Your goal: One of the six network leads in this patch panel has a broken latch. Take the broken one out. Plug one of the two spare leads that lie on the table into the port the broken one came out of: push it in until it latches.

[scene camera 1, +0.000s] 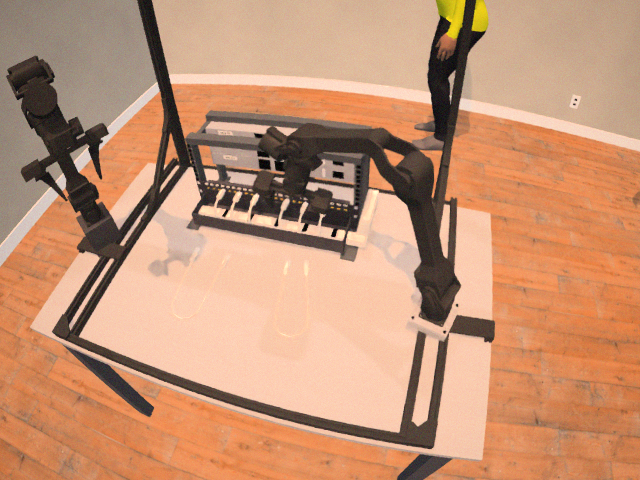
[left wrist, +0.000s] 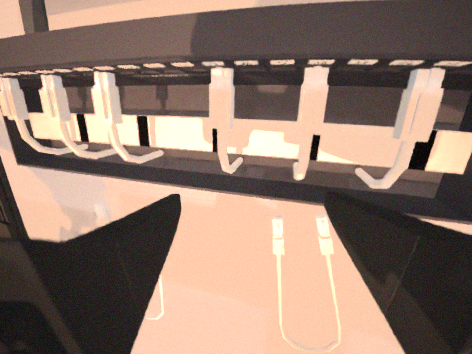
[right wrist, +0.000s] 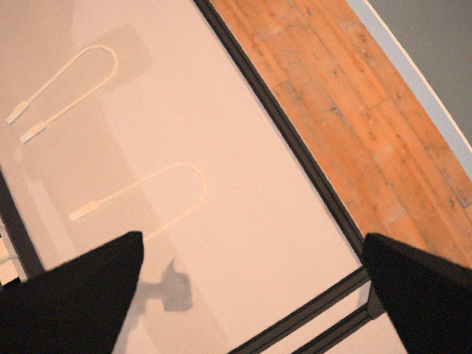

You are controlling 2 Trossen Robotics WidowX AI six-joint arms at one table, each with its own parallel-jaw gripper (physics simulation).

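Seen in the pictures: left gripper, between the fingertips: (scene camera 1: 287, 212) (left wrist: 253, 200); right gripper, between the fingertips: (scene camera 1: 84, 190) (right wrist: 255, 244); left arm's base, origin of its link: (scene camera 1: 435, 311); right arm's base, origin of its link: (scene camera 1: 93, 216).
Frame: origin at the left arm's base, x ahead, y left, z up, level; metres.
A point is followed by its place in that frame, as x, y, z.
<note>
The patch panel (scene camera 1: 268, 207) (left wrist: 125, 40) has six white leads plugged in, among them a far-left lead (scene camera 1: 220, 194) @(0.658, -0.022, 0.049) (left wrist: 13, 97) @(0.658, -0.032, 0.045) and a far-right one (left wrist: 422, 102) @(0.377, -0.115, 0.050) in the left wrist view. I cannot tell which latch is broken. One spare lead (scene camera 1: 293, 335) @(0.266, 0.198, -0.040) (left wrist: 278, 245) @(0.388, 0.049, -0.033) (right wrist: 35, 132) @(0.394, 0.048, -0.036) lies in a U on the table; the other spare lead (scene camera 1: 183, 316) @(0.525, 0.310, -0.039) (left wrist: 161, 300) @(0.513, 0.247, -0.039) (right wrist: 85, 210) @(0.549, 0.117, -0.032) lies farther left in scene camera 1. My left gripper (scene camera 1: 290, 204) @(0.435, -0.041, 0.068) (left wrist: 253, 200) @(0.435, -0.041, 0.068) is open and empty in front of the panel. My right gripper (scene camera 1: 83, 188) @(0.637, 0.338, 0.362) (right wrist: 255, 244) @(0.637, 0.338, 0.362) is open and empty, raised at the left.
A dark rail (scene camera 1: 284, 236) @(0.437, -0.019, -0.003) (left wrist: 150, 177) @(0.536, 0.007, 0.010) runs below the plugged leads. The equipment rack (scene camera 1: 289, 118) @(0.547, -0.227, 0.217) stands around the panel. Dark frame bars (scene camera 1: 248, 408) @(0.243, 0.407, -0.032) (right wrist: 280, 112) @(0.462, 0.468, -0.026) edge the white table, with upright posts at both sides. A person (scene camera 1: 439, 77) stands behind.
</note>
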